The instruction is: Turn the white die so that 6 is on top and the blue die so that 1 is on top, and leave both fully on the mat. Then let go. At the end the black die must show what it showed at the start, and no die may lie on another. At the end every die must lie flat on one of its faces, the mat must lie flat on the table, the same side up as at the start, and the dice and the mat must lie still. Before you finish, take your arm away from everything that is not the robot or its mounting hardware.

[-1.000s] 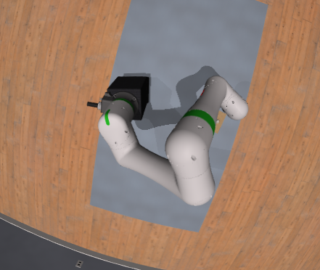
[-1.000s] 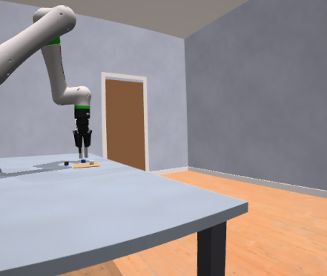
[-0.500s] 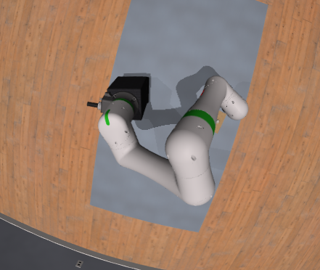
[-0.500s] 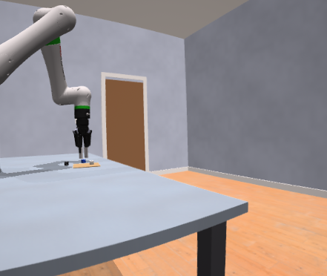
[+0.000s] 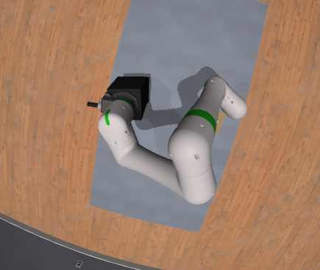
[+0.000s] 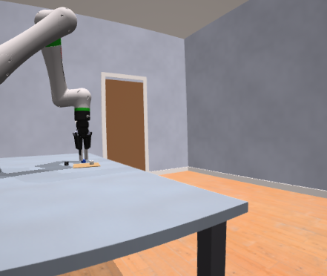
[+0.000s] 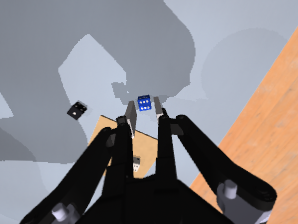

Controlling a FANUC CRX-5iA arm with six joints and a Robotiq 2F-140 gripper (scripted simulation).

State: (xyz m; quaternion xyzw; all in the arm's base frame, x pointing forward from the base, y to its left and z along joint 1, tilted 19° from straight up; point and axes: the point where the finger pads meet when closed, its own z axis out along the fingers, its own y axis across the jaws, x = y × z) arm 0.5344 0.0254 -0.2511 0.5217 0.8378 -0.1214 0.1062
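My gripper is now 4 cm above the blue die. Also, from my hand: black die (11 cm behind, 4 cm to the right, 4 cm below); tan mat (13 cm to the right, 5 cm below, 2 cm behind); white die (13 cm to the right, 3 cm below, 1 cm ahead).
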